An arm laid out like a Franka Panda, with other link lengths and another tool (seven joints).
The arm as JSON. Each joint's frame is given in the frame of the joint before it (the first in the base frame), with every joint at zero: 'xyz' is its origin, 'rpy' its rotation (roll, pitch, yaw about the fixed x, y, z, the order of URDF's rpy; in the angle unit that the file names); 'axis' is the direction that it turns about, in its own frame. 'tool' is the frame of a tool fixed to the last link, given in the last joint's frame.
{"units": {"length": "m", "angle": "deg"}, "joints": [
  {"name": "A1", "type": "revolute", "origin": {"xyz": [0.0, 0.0, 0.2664], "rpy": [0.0, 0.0, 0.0]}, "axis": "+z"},
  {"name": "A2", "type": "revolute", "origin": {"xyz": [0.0, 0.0, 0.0], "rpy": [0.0, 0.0, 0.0]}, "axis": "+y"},
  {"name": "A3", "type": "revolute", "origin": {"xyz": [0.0, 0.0, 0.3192], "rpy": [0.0, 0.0, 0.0]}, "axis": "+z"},
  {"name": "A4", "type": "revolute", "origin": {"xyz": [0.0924, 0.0, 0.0], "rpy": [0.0, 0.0, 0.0]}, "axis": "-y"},
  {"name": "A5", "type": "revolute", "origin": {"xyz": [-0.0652, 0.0, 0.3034], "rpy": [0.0, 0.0, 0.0]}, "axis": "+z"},
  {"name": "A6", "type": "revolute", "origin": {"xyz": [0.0, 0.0, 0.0], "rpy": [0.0, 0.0, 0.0]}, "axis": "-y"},
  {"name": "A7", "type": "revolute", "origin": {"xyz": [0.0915, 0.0, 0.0], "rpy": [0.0, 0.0, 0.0]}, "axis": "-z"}
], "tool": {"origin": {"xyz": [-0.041, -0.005, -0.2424], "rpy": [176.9, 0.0, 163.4]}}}
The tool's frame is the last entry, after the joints.
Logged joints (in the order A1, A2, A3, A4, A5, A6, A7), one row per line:
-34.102, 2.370, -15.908, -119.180, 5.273, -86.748, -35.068
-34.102, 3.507, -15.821, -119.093, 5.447, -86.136, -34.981
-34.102, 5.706, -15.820, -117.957, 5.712, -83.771, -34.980
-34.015, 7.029, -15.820, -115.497, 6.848, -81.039, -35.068
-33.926, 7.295, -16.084, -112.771, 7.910, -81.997, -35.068
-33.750, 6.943, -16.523, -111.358, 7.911, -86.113, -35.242
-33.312, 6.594, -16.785, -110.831, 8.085, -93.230, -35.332
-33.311, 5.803, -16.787, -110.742, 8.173, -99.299, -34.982
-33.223, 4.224, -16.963, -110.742, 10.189, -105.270, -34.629
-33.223, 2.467, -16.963, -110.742, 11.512, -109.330, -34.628
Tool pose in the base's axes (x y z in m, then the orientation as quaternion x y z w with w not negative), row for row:
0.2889, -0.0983, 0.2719, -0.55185, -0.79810, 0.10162, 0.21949
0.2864, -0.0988, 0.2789, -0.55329, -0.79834, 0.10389, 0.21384
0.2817, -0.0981, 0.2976, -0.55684, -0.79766, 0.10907, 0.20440
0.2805, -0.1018, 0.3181, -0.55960, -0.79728, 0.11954, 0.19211
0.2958, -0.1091, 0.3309, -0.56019, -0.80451, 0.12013, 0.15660
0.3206, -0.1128, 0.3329, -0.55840, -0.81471, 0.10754, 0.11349
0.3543, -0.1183, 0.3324, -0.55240, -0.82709, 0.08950, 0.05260
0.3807, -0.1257, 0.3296, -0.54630, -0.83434, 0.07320, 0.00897
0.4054, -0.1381, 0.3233, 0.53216, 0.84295, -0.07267, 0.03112
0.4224, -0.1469, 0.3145, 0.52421, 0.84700, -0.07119, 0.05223
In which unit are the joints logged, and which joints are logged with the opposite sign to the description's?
The joints are logged in degrees. Opposite sign: A2, A3, A5, A6, A7.
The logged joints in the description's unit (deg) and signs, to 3 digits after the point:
-34.102, -2.370, 15.908, -119.180, -5.273, 86.748, 35.068
-34.102, -3.507, 15.821, -119.093, -5.447, 86.136, 34.981
-34.102, -5.706, 15.820, -117.957, -5.712, 83.771, 34.980
-34.015, -7.029, 15.820, -115.497, -6.848, 81.039, 35.068
-33.926, -7.295, 16.084, -112.771, -7.910, 81.997, 35.068
-33.750, -6.943, 16.523, -111.358, -7.911, 86.113, 35.242
-33.312, -6.594, 16.785, -110.831, -8.085, 93.230, 35.332
-33.311, -5.803, 16.787, -110.742, -8.173, 99.299, 34.982
-33.223, -4.224, 16.963, -110.742, -10.189, 105.270, 34.629
-33.223, -2.467, 16.963, -110.742, -11.512, 109.330, 34.628

